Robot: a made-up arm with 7 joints. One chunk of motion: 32 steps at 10 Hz.
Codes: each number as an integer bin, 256 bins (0 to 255) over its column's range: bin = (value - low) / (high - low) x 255, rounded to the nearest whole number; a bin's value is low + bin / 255 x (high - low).
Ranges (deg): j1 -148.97..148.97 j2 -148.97..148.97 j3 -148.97..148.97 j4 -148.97..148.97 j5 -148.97..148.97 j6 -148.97..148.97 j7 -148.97..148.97
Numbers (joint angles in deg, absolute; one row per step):
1: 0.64 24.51 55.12 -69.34 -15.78 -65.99 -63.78
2: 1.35 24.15 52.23 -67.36 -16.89 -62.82 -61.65
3: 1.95 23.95 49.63 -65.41 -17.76 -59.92 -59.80
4: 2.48 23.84 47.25 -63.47 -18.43 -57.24 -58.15
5: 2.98 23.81 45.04 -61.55 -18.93 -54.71 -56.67
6: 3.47 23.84 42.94 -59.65 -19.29 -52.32 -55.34
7: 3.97 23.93 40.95 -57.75 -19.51 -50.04 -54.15
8: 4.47 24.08 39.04 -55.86 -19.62 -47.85 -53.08
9: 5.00 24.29 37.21 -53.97 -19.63 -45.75 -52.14
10: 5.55 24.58 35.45 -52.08 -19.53 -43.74 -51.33
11: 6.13 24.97 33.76 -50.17 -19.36 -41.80 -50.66
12: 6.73 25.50 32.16 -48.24 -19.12 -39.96 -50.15
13: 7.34 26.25 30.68 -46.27 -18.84 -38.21 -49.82
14: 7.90 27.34 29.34 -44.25 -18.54 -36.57 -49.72
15: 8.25 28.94 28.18 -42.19 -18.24 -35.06 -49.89
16: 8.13 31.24 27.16 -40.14 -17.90 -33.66 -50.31
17: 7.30 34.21 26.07 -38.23 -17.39 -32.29 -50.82
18: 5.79 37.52 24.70 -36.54 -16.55 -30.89 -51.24
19: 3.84 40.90 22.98 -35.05 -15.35 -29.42 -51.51
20: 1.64 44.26 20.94 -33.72 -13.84 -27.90 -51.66
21: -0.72 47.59 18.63 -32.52 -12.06 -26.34 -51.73
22: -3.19 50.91 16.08 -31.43 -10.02 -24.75 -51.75
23: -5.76 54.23 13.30 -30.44 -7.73 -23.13 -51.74
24: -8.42 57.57 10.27 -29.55 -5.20 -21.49 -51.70
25: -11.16 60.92 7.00 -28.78 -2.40 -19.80 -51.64
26: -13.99 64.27 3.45 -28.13 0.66 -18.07 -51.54
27: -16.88 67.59 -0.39 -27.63 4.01 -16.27 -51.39
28: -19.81 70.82 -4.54 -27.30 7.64 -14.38 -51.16
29: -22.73 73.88 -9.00 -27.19 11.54 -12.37 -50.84
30: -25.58 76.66 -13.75 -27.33 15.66 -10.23 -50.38
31: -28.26 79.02 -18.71 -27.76 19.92 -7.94 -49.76
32: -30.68 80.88 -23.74 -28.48 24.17 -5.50 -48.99
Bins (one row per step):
1: 128 148 175 68 114 71 73
2: 129 148 172 70 113 74 75
3: 129 148 170 72 112 76 76
4: 130 148 168 73 112 79 78
5: 130 148 166 75 111 81 79
6: 130 148 164 76 111 83 80
7: 131 148 163 78 111 85 81
8: 131 148 161 80 111 87 82
9: 132 148 159 81 111 88 83
10: 132 149 158 83 111 90 84
11: 133 149 156 85 111 92 84
12: 133 149 155 86 111 93 85
13: 134 150 154 88 111 95 85
14: 134 151 153 90 112 96 85
15: 135 152 152 91 112 97 85
16: 134 154 151 93 112 99 84
17: 134 157 150 95 113 100 84
18: 132 160 149 96 113 101 84
19: 131 163 147 98 114 102 83
20: 129 165 145 99 116 104 83
21: 127 168 143 100 117 105 83
22: 125 171 141 101 119 106 83
23: 123 174 139 101 121 108 83
24: 120 177 136 102 123 109 83
25: 118 180 133 103 125 111 83
26: 116 183 130 103 128 112 83
27: 113 185 127 104 131 114 84
28: 111 188 124 104 134 115 84
29: 108 191 120 104 137 117 84
30: 106 193 116 104 141 119 84
31: 103 195 111 104 145 121 85
32: 101 197 107 103 148 123 86

